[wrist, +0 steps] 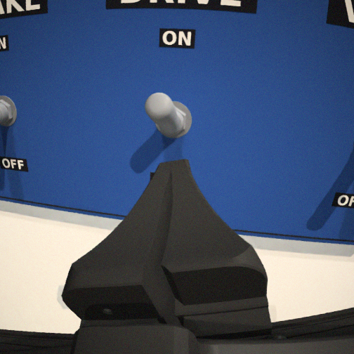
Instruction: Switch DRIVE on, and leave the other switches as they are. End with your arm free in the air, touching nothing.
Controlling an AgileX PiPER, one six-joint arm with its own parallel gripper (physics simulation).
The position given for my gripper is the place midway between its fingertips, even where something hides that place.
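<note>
Visible: my gripper (pixel 176 177); a drive switch (pixel 158 106).
</note>
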